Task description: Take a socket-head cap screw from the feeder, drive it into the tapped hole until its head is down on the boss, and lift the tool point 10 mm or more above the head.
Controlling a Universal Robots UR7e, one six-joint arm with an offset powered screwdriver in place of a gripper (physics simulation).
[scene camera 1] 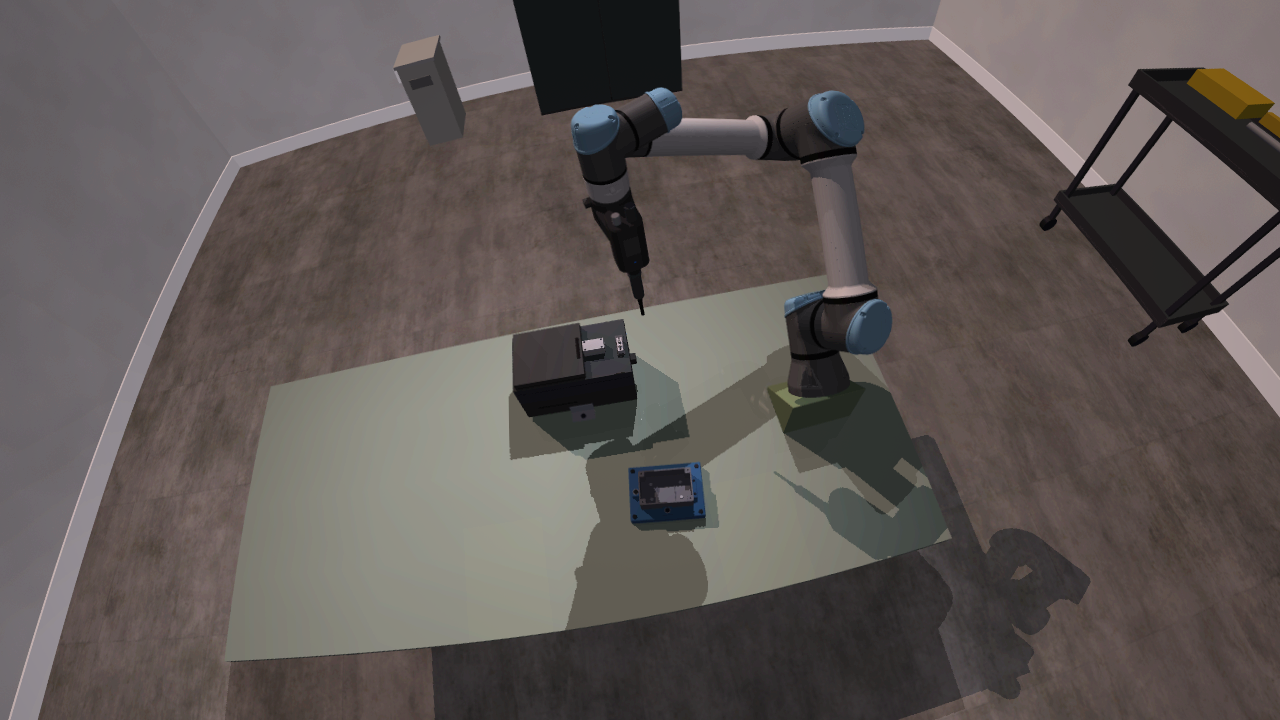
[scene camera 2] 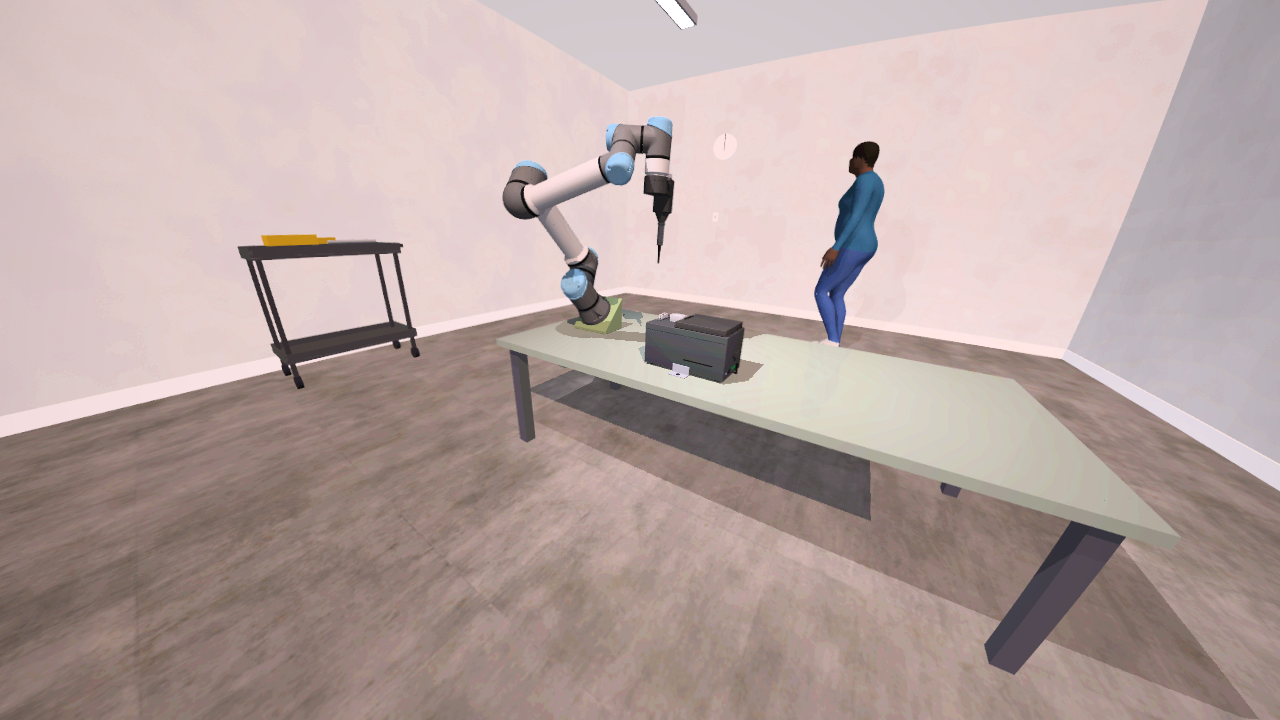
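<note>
My screwdriver hangs from the wrist, its bit pointing down, well above the table and apart from everything. Whether a screw sits on its tip is too small to tell. The screw feeder, a dark box with a lid, stands on the table; in scene camera 1 the tip shows up and right of it. The blue fixture plate lies nearer the front in scene camera 1 and bears a grey metal part with a raised rim. The tapped hole and its boss are too small to make out. The fixture does not show in scene camera 2.
The arm's base stands on a green block at one end of the table. A cart stands beyond the table. A person stands behind the table in scene camera 2.
</note>
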